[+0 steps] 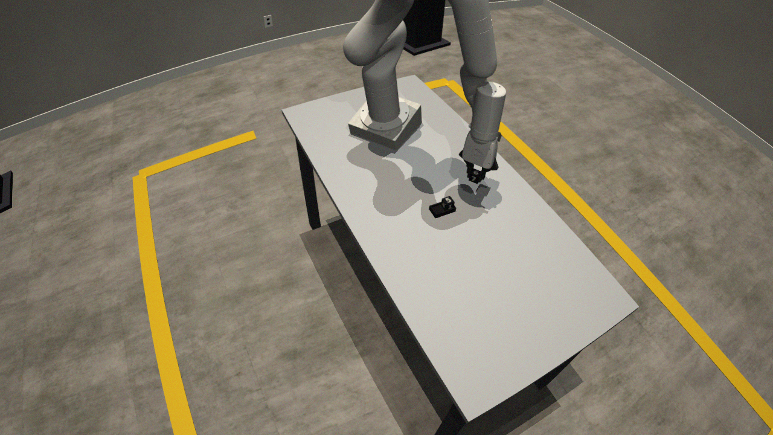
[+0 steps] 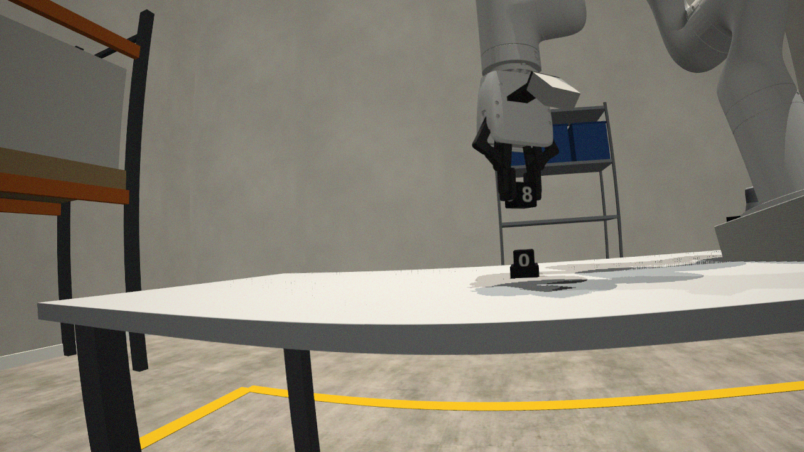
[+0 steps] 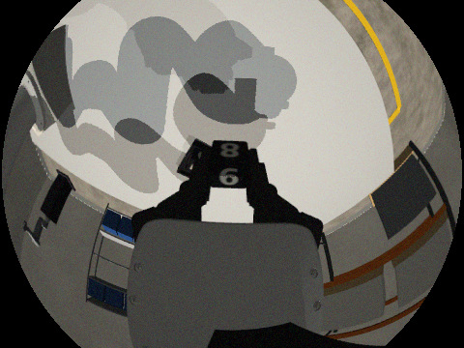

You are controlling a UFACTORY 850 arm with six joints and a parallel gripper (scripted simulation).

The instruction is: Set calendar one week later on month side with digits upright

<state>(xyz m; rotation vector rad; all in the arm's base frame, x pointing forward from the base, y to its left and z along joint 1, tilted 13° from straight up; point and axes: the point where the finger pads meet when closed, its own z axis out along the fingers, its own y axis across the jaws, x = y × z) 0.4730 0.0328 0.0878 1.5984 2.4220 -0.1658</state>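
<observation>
Now: hand 1 cm above the black cube. Round my hand: black tray 2 cm behind, 11 cm to the right, 12 cm below.
</observation>
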